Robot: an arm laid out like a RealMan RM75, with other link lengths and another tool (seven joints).
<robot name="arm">
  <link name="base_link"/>
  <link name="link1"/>
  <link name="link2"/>
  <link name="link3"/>
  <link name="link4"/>
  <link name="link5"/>
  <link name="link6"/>
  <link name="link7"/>
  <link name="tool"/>
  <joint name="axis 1" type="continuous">
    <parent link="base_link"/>
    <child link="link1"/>
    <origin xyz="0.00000 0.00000 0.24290"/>
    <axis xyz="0 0 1"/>
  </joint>
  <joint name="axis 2" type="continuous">
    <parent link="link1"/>
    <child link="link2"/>
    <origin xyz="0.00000 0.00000 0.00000"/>
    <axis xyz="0 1 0"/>
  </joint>
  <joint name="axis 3" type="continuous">
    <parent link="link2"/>
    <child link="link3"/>
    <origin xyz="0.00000 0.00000 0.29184"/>
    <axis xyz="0 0 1"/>
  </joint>
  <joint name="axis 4" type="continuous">
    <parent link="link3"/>
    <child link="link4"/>
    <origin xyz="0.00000 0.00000 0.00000"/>
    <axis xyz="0 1 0"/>
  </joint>
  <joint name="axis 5" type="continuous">
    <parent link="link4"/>
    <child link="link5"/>
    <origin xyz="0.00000 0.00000 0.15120"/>
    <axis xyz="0 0 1"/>
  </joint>
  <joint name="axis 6" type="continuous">
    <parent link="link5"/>
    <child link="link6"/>
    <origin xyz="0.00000 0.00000 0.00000"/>
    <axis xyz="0 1 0"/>
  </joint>
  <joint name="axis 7" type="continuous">
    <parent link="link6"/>
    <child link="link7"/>
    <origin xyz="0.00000 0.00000 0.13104"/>
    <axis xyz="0 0 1"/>
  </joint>
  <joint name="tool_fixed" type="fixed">
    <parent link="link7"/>
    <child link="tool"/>
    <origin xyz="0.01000 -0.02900 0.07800" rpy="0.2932 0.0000 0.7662"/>
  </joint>
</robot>
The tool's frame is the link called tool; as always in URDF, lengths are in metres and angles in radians. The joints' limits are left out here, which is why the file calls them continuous.
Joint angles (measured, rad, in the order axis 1, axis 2, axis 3, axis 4, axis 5, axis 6, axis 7), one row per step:
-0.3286 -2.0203 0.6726 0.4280 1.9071 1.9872 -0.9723
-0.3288 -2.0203 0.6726 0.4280 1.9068 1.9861 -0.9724
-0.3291 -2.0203 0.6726 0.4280 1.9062 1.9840 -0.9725
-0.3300 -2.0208 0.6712 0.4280 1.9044 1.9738 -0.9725
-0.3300 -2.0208 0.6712 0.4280 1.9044 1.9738 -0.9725
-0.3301 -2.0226 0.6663 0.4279 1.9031 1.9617 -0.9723
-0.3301 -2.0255 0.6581 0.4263 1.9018 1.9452 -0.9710
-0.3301 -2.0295 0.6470 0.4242 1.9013 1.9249 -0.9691
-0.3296 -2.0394 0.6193 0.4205 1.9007 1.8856 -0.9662
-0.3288 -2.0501 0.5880 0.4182 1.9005 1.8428 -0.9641
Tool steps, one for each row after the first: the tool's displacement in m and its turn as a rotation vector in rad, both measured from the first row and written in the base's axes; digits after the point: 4 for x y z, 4 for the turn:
-0.0001 0.0002 0.0000 0.0006 0.0006 0.0005
-0.0003 0.0007 -0.0001 0.0019 0.0017 0.0016
-0.0012 0.0027 -0.0006 0.0085 0.0070 0.0076
-0.0012 0.0027 -0.0006 0.0085 0.0070 0.0076
-0.0024 0.0051 -0.0011 0.0180 0.0116 0.0169
-0.0040 0.0083 -0.0019 0.0315 0.0165 0.0305
-0.0061 0.0121 -0.0029 0.0480 0.0224 0.0477
-0.0101 0.0199 -0.0045 0.0829 0.0301 0.0853
-0.0151 0.0282 -0.0057 0.1205 0.0394 0.1280

